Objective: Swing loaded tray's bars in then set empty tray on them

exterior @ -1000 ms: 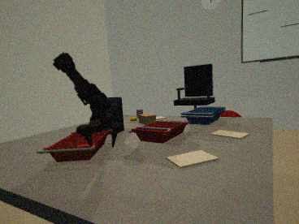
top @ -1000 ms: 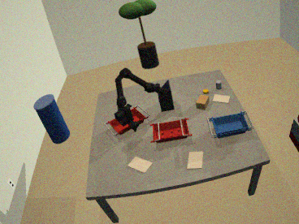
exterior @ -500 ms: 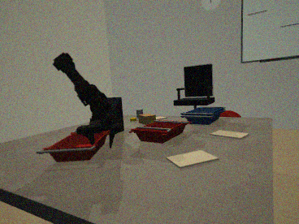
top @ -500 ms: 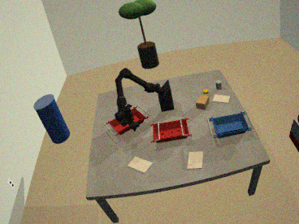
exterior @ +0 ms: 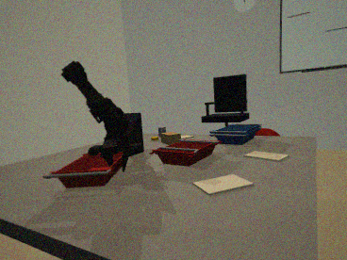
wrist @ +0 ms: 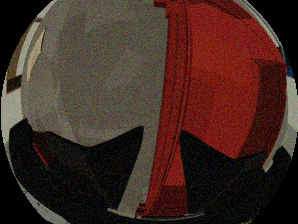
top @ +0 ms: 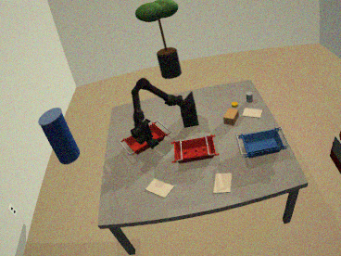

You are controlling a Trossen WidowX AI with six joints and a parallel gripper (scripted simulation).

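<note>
The red tray is 70 mm behind my gripper tip, 40 mm to the right of it and 30 mm above it. From my gripper tip the other things lie so: grey cylinder 820 mm to the left, 340 mm behind, 20 mm above; small yellow piece 680 mm to the left, 310 mm behind; tan block 610 mm to the left, 140 mm behind, 20 mm above.
</note>
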